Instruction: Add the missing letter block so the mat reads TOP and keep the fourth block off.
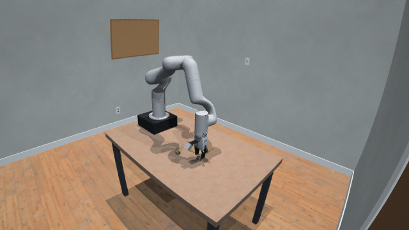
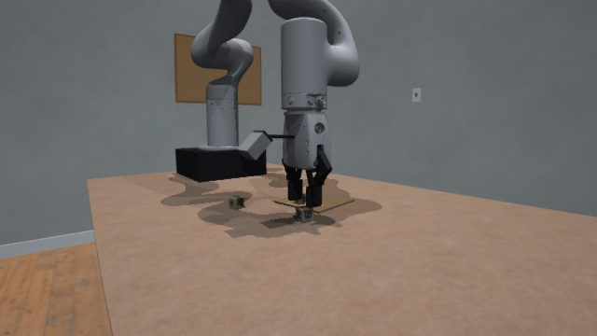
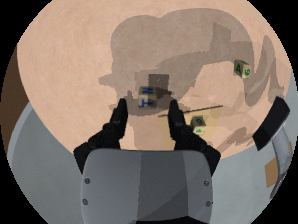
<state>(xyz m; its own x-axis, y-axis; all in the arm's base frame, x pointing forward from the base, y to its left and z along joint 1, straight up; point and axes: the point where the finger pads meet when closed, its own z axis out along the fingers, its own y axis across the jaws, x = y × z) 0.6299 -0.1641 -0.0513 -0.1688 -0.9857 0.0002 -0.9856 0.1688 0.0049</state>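
Right now my hand is 90 mm past the tan mat, 120 mm to the right of it and 50 mm above it.
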